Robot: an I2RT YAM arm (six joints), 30 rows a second.
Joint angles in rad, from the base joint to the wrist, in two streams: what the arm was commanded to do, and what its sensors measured. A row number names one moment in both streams.
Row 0, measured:
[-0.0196, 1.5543, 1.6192, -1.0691, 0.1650, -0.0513]
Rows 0 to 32, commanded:
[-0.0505, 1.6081, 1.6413, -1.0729, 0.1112, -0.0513]
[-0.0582, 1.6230, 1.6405, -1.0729, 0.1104, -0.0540]
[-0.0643, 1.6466, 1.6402, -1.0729, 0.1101, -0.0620]
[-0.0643, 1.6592, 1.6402, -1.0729, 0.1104, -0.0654]
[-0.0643, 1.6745, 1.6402, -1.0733, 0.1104, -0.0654]
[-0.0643, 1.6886, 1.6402, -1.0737, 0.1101, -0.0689]
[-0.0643, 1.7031, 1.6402, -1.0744, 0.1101, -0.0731]
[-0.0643, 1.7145, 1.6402, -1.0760, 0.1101, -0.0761]
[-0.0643, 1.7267, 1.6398, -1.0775, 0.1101, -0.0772]
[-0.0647, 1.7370, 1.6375, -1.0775, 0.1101, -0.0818]
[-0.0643, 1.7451, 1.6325, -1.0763, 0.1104, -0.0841]
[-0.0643, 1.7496, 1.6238, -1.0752, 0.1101, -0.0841]
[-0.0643, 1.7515, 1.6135, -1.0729, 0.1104, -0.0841]
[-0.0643, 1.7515, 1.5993, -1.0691, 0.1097, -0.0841]
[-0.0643, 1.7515, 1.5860, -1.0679, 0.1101, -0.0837]
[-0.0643, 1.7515, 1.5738, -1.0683, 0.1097, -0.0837]
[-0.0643, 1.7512, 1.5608, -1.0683, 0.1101, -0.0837]
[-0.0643, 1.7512, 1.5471, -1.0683, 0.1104, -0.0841]
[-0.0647, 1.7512, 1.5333, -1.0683, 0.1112, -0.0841]
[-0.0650, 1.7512, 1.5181, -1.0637, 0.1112, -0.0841]
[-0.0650, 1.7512, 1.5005, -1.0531, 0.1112, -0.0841]
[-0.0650, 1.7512, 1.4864, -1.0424, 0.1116, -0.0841]
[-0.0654, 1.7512, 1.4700, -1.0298, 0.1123, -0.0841]
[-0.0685, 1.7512, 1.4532, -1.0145, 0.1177, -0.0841]
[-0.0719, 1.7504, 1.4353, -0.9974, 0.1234, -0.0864]
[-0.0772, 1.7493, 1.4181, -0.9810, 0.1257, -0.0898]
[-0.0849, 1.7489, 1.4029, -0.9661, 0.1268, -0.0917]
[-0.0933, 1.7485, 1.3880, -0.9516, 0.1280, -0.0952]
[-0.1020, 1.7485, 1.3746, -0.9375, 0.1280, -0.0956]
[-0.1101, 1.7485, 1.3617, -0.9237, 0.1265, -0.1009]
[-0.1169, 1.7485, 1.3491, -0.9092, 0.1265, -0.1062]
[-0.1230, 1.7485, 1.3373, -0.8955, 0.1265, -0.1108]
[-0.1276, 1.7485, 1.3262, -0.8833, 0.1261, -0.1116]
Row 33, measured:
[-0.1104, 1.7527, 1.3514, -0.9001, 0.1261, -0.0902]
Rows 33 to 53, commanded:
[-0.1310, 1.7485, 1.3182, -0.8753, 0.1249, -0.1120]
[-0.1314, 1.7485, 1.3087, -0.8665, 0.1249, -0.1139]
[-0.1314, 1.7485, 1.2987, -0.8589, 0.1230, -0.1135]
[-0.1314, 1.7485, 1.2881, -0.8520, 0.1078, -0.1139]
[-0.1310, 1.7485, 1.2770, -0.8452, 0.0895, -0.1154]
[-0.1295, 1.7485, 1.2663, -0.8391, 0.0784, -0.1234]
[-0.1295, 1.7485, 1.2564, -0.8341, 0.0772, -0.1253]
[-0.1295, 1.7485, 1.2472, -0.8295, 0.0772, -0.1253]
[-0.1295, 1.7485, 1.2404, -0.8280, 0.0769, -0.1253]
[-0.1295, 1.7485, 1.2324, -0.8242, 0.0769, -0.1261]
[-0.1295, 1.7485, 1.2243, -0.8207, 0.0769, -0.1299]
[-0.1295, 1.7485, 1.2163, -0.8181, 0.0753, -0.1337]
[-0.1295, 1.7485, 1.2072, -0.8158, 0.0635, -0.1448]
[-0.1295, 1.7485, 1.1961, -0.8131, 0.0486, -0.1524]
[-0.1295, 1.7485, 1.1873, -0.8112, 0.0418, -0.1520]
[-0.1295, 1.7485, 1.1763, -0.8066, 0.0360, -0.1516]
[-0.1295, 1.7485, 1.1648, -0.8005, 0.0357, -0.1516]
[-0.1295, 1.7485, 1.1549, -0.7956, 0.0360, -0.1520]
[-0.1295, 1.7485, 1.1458, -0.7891, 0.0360, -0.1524]
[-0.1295, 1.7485, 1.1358, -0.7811, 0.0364, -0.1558]
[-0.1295, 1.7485, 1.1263, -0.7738, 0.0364, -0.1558]
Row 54, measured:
[-0.1329, 1.7527, 1.1515, -0.7826, 0.0608, -0.1383]
